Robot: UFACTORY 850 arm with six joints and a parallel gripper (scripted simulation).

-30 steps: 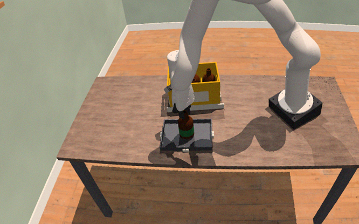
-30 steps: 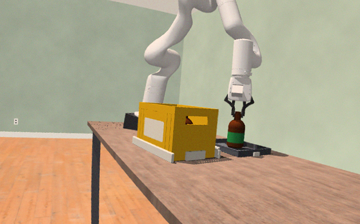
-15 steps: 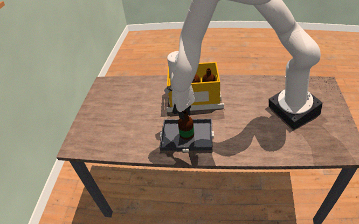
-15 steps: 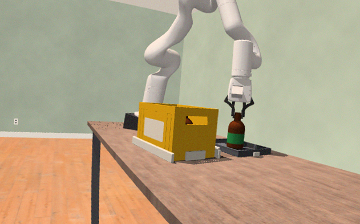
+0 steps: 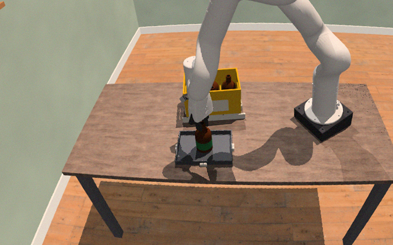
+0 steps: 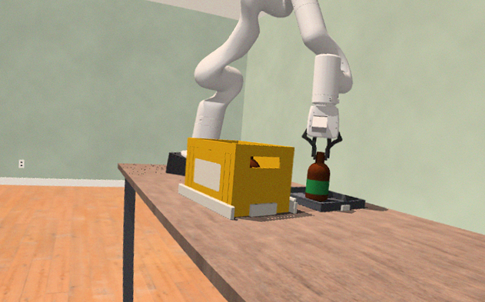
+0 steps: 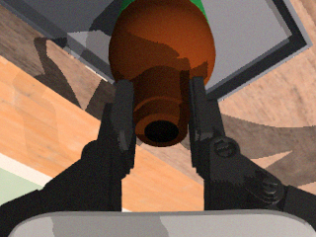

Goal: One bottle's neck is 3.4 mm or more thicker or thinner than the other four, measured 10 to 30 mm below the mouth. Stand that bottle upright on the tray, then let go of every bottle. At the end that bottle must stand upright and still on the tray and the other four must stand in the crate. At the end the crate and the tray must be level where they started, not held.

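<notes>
Now: the dark tray 14 cm below my hand. Also, from my hand: yellow crate 29 cm to the right, 7 cm below, 4 cm behind.
</notes>
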